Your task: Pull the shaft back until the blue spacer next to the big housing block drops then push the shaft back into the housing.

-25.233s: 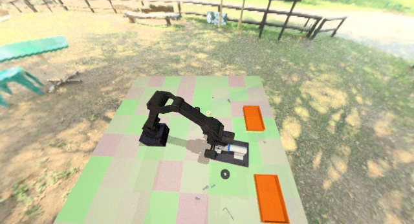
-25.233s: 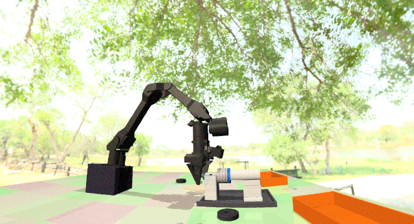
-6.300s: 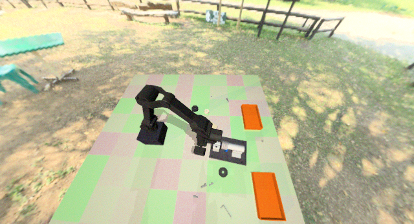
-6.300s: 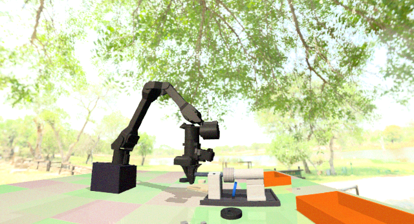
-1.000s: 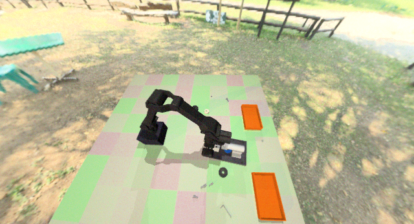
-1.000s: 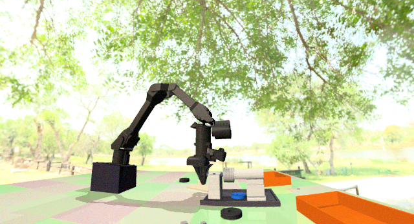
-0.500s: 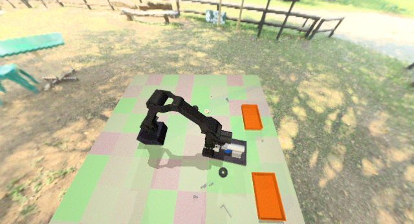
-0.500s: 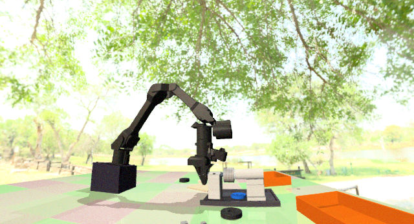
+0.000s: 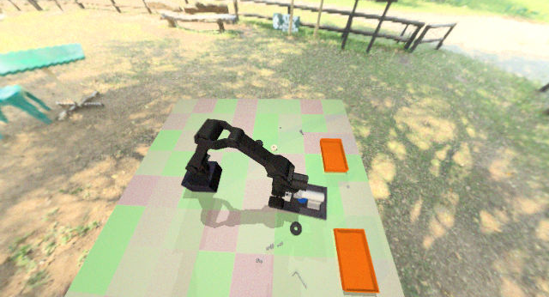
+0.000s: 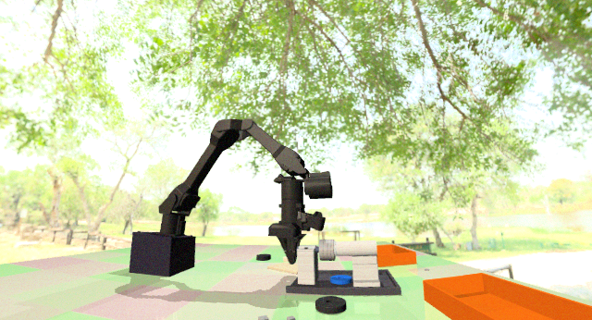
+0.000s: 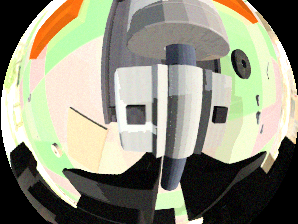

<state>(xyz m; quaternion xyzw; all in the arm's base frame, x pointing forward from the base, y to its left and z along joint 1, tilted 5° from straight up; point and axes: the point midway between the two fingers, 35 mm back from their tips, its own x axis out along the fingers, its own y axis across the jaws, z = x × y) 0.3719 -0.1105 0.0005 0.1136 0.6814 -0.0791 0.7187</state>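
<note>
Now: the shaft 60 mm ahead of my gripper tip, 20 mm to the right of it and 30 mm above it. Round my gripper tip: pale ring (10 mm behind, 270 mm to the left, 40 mm below); blue spacer (110 mm ahead, 30 mm to the right, 40 mm below).
</note>
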